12 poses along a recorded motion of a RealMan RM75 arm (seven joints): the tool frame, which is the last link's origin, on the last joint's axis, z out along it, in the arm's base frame.
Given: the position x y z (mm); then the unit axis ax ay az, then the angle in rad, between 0 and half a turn.
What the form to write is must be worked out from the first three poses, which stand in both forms.
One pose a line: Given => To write
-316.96 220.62 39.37 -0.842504 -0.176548 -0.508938 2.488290 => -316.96 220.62 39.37 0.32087 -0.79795 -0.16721 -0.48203
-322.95 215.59 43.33 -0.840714 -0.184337 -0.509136 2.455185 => -322.95 215.59 43.33 0.33651 -0.79168 -0.17359 -0.47944
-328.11 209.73 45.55 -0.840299 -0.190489 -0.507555 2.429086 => -328.11 209.73 45.55 0.34877 -0.78754 -0.17853 -0.47569
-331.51 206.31 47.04 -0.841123 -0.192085 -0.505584 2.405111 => -331.51 206.31 47.04 0.35997 -0.78474 -0.17921 -0.47169
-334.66 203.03 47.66 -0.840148 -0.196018 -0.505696 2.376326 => -334.66 203.03 47.66 0.37336 -0.77939 -0.18184 -0.46913
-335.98 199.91 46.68 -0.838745 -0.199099 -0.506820 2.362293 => -335.98 199.91 46.68 0.37986 -0.77587 -0.18417 -0.46883
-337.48 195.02 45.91 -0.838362 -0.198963 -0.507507 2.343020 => -337.48 195.02 45.91 0.38876 -0.77242 -0.18331 -0.46759
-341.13 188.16 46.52 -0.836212 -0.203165 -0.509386 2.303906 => -341.13 188.16 46.52 0.40670 -0.76393 -0.18560 -0.46535
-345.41 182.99 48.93 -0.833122 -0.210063 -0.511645 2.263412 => -345.41 182.99 48.93 0.42512 -0.75409 -0.19014 -0.46311
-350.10 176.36 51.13 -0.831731 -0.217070 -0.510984 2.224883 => -350.10 176.36 51.13 0.44247 -0.74588 -0.19466 -0.45824
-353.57 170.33 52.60 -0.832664 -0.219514 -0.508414 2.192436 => -353.57 170.33 52.60 0.45696 -0.74064 -0.19525 -0.45223
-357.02 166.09 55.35 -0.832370 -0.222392 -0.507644 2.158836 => -357.02 166.09 55.35 0.47184 -0.73389 -0.19608 -0.44758
